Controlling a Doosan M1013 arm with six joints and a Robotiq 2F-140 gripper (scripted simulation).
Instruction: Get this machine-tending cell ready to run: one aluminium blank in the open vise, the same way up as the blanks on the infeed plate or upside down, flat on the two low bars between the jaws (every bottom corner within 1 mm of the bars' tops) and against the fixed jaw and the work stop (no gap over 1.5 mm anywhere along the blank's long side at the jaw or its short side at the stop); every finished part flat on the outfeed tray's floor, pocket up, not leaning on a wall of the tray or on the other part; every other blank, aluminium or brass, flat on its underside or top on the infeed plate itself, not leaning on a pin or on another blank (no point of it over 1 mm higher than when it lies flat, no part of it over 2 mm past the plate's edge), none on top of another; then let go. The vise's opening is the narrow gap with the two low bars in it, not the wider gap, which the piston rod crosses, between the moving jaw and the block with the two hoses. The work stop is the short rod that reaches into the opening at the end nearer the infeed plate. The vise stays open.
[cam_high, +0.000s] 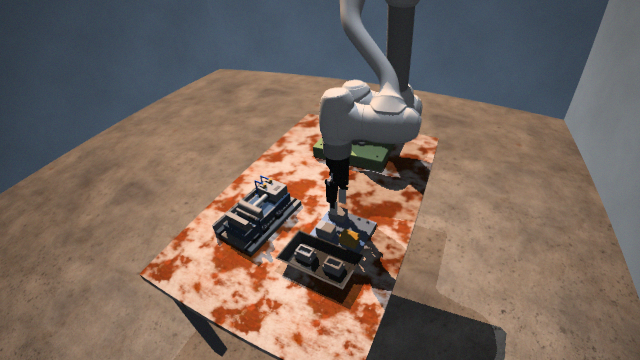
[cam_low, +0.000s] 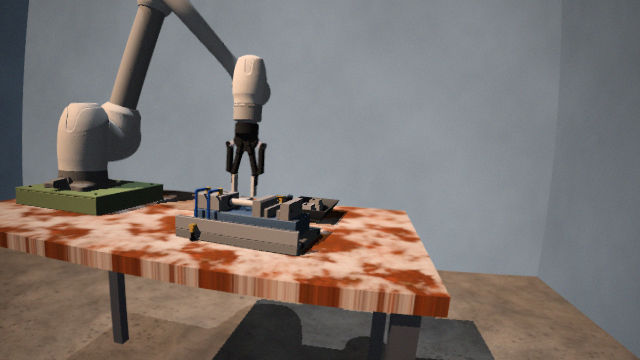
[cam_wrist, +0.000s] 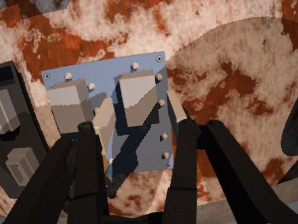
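My gripper is now 50 mm short of the infeed plate, 40 mm to the right of it and 80 mm above it. From my hand the other things lie so: brass blank (100 mm ahead, 90 mm to the left, 60 mm below); then aluminium blank (90 mm ahead, 10 mm to the right, 60 mm below); then piston rod (110 mm ahead, 270 mm to the right).
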